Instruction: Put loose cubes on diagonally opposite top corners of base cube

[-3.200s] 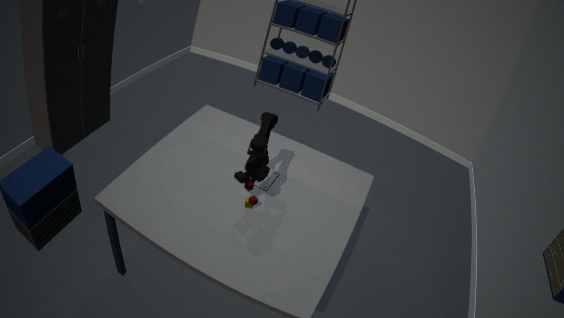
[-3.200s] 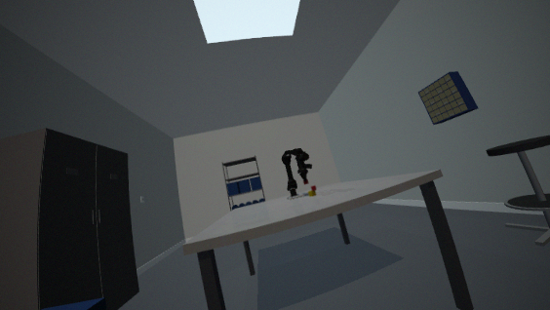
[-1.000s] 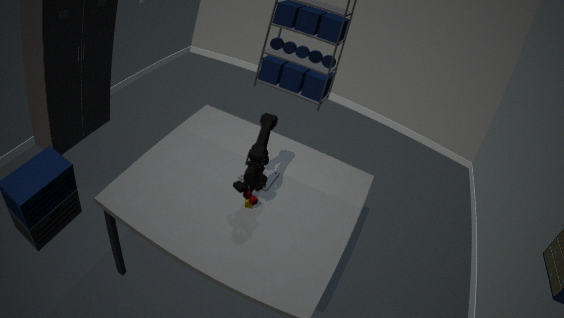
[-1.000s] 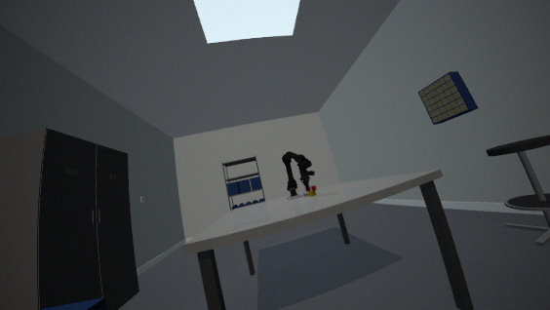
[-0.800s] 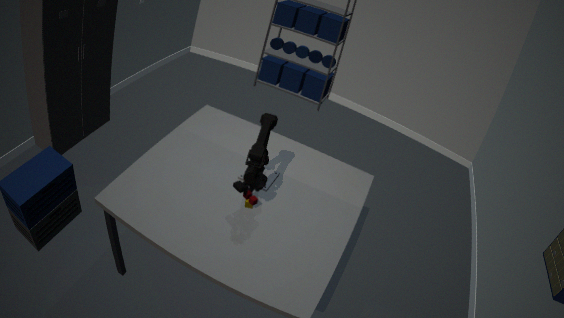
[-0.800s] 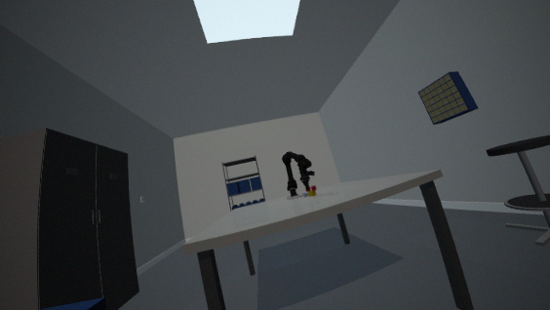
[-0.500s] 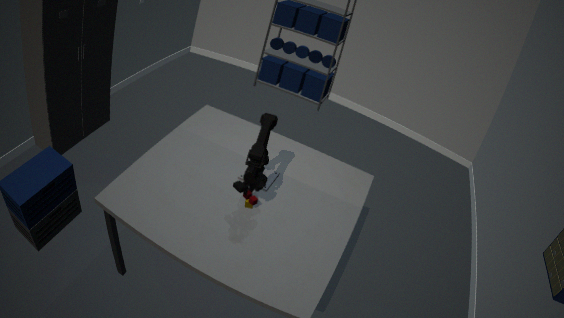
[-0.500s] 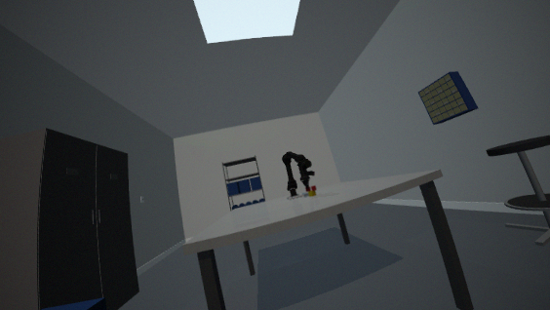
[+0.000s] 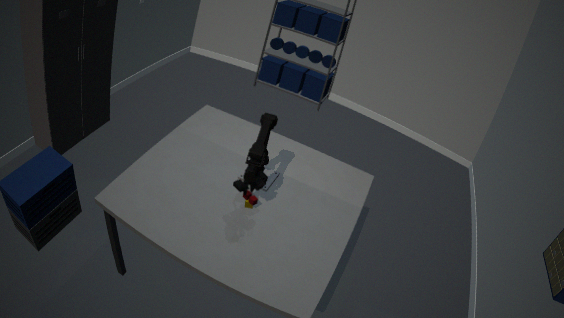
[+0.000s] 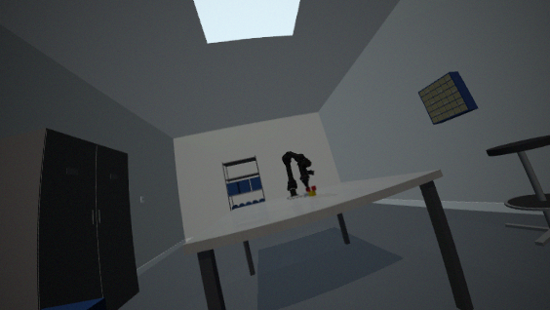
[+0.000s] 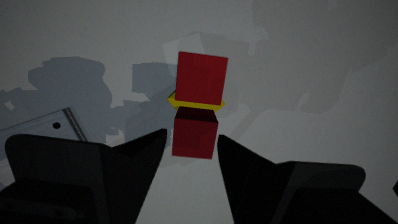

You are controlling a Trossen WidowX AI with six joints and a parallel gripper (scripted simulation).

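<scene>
Now: the yellow cube 5 cm below my gripper tip, 2 cm to the left of it and 1 cm ahead of it.
</scene>
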